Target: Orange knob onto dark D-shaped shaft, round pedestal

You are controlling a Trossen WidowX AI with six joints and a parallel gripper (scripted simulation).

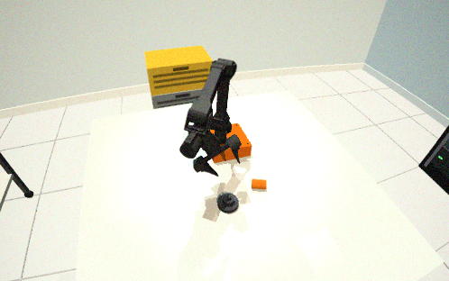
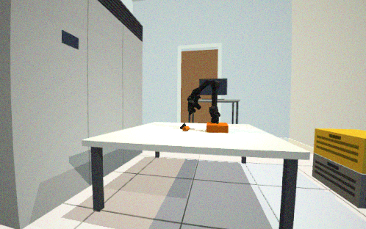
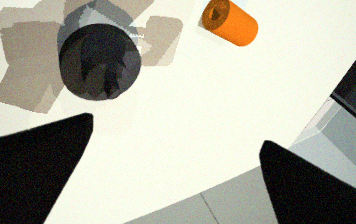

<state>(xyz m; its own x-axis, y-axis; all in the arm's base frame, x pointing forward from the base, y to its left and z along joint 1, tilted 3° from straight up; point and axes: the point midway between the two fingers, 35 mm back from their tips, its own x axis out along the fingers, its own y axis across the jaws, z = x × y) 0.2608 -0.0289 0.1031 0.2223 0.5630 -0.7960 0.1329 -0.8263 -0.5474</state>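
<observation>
Right now the orange knob is 14 cm to the left of my gripper tip, 14 cm below it and 2 cm behind it. Round my gripper tip: round pedestal: 13 cm below, 5 cm ahead.
</observation>
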